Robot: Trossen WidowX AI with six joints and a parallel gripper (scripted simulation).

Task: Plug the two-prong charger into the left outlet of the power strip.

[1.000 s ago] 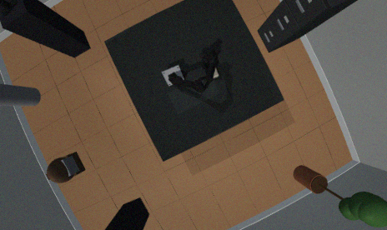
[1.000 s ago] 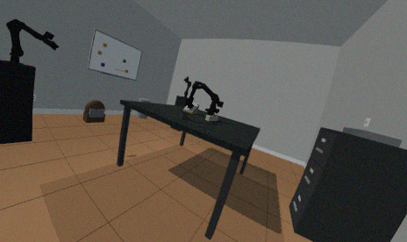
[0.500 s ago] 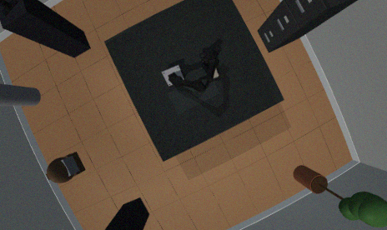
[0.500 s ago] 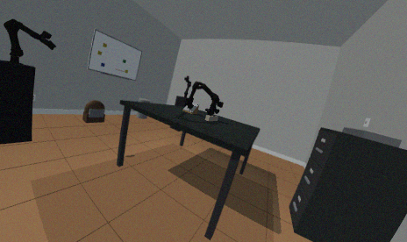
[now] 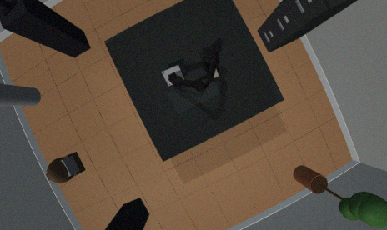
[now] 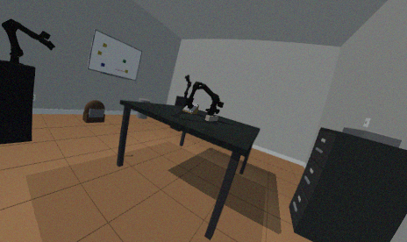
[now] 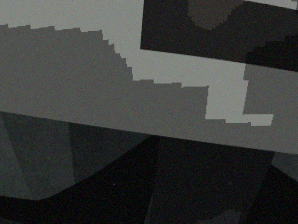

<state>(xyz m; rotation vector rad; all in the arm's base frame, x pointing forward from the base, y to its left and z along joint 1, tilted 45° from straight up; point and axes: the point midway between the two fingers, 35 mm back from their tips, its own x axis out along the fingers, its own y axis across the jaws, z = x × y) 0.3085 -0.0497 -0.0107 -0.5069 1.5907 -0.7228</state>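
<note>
My gripper tip is 20 mm short of the black two-prong charger and 10 mm below it.
</note>
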